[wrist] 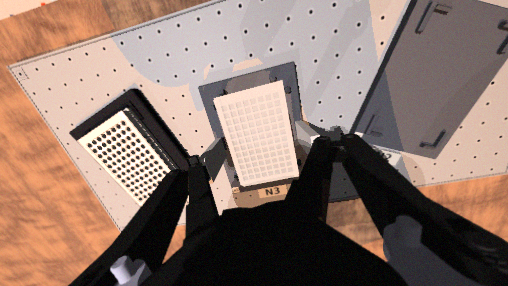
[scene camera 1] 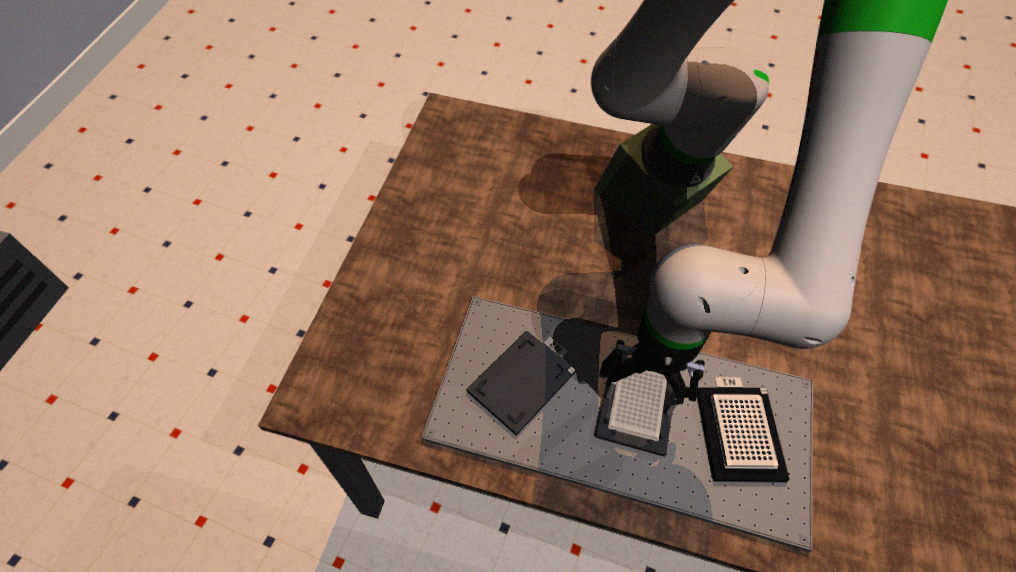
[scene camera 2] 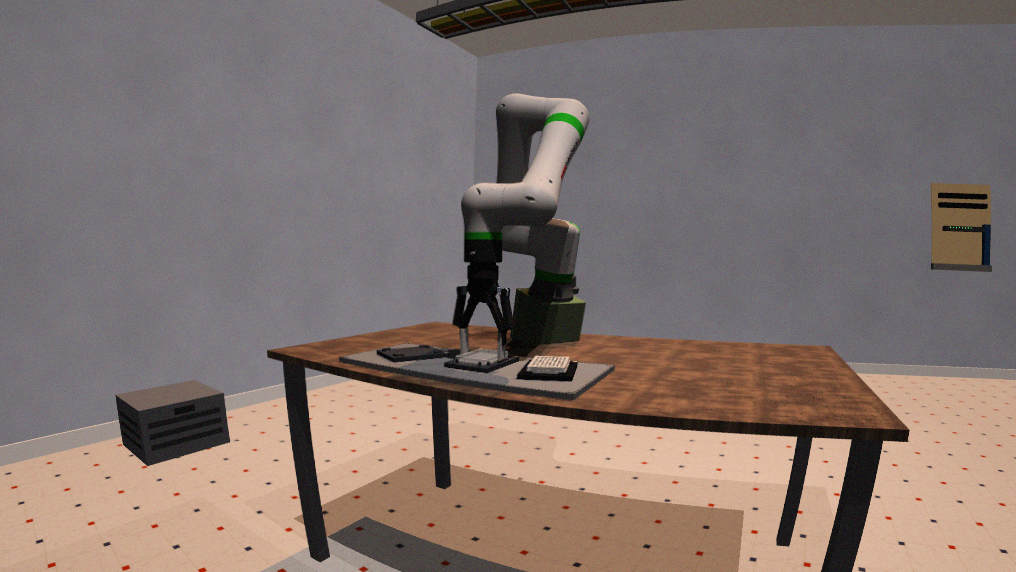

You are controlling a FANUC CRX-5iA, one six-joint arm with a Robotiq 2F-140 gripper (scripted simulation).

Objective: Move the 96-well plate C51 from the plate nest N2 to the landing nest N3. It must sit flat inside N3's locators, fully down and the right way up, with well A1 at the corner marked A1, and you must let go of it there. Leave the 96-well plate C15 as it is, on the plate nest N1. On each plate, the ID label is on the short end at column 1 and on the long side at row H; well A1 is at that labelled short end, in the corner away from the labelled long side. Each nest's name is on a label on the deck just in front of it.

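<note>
White 96-well plate C51 and landing nest N3 in the pictures. Gripper there too, wrist view and scene camera 1 included.
</note>
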